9 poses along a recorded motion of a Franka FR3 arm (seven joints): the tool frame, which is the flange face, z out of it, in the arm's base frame.
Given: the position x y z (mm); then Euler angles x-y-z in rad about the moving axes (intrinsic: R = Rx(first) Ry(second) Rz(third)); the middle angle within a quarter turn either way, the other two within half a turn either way.
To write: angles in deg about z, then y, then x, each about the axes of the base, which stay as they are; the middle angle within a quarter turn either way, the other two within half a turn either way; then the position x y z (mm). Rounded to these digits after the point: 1 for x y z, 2 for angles.
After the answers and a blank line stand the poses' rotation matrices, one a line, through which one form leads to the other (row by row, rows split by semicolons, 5 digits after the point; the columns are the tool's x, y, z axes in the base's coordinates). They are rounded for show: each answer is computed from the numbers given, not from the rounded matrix.
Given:
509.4 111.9 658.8 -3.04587 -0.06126 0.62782
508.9 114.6 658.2 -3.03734 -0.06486 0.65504
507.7 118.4 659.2 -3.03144 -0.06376 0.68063
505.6 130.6 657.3 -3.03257 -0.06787 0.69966
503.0 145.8 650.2 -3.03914 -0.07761 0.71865
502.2 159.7 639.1 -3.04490 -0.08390 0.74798
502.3 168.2 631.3 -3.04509 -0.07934 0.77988
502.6 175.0 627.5 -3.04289 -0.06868 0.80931
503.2 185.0 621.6 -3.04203 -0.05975 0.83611
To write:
35.97 -3.51 -174.52 509.4 111.9 658.8
37.53 -3.72 -174.03 508.9 114.6 658.2
39.00 -3.65 -173.69 507.7 118.4 659.2
40.09 -3.89 -173.75 505.6 130.6 657.3
41.18 -4.45 -174.13 503.0 145.8 650.2
42.86 -4.81 -174.46 502.2 159.7 639.1
44.68 -4.55 -174.47 502.3 168.2 631.3
46.37 -3.94 -174.34 502.6 175.0 627.5
47.91 -3.42 -174.30 503.2 185.0 621.6

0.80779 -0.58628 -0.06122; -0.57996 -0.80904 0.09540; -0.10546 -0.04156 -0.99355
0.79136 -0.60791 -0.06481; -0.60053 -0.79283 0.10385; -0.11452 -0.04326 -0.99248
0.77560 -0.62800 -0.06372; -0.62003 -0.77687 0.10971; -0.11840 -0.04558 -0.99192
0.76330 -0.64248 -0.06782; -0.63449 -0.76527 0.10856; -0.12164 -0.03983 -0.99177
0.75043 -0.65639 -0.07753; -0.64895 -0.75397 0.10197; -0.12539 -0.02620 -0.99176
0.73049 -0.67777 -0.08380; -0.67105 -0.73514 0.09620; -0.12681 -0.01404 -0.99183
0.70876 -0.70098 -0.07926; -0.69449 -0.71306 0.09605; -0.12384 -0.01303 -0.99222
0.68837 -0.72210 -0.06863; -0.71562 -0.69153 0.09831; -0.11845 -0.01856 -0.99279
0.66916 -0.74072 -0.05971; -0.73439 -0.67144 0.09922; -0.11359 -0.02254 -0.99327

